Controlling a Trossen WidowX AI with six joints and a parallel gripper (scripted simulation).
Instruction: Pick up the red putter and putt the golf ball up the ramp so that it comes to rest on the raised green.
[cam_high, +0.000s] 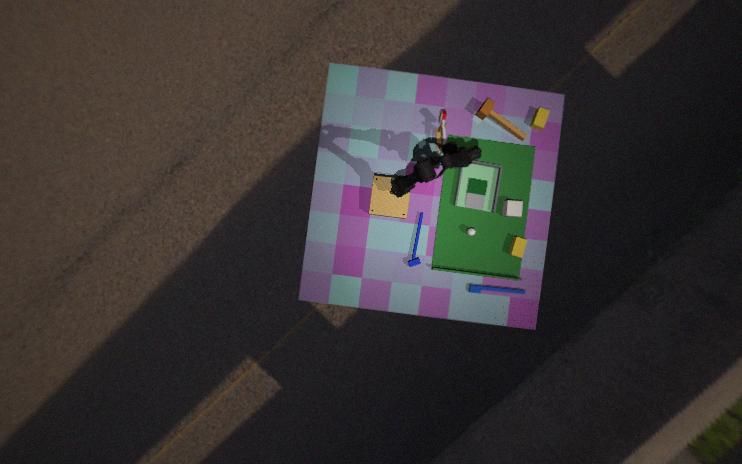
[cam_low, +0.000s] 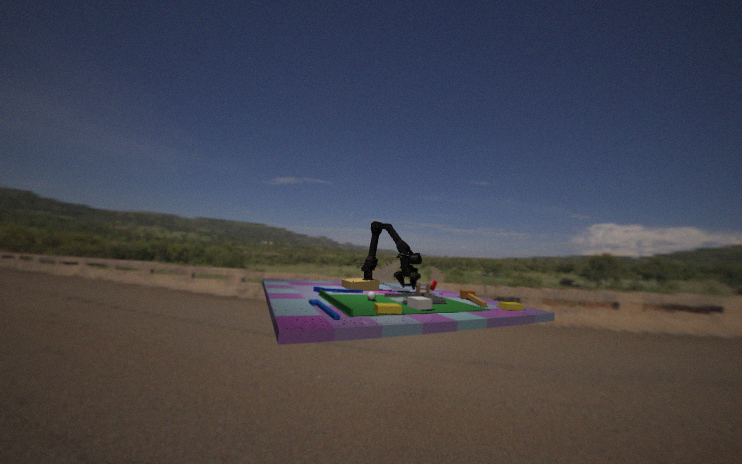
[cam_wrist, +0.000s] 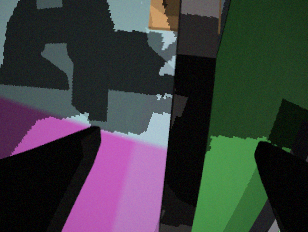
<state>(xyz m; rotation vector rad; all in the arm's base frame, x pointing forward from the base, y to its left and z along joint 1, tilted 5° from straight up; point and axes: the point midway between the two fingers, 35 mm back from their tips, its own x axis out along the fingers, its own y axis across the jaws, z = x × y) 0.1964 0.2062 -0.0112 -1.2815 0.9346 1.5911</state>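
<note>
Right now my gripper tip is 120 mm to the right of the tan rack and 50 mm past it. From my gripper tip the other things lie so: white golf ball 310 mm to the right, 250 mm ahead, 10 mm below; white block 420 mm ahead, 130 mm to the right, 10 mm below; green mat 280 mm ahead, 160 mm to the right, 40 mm below.
</note>
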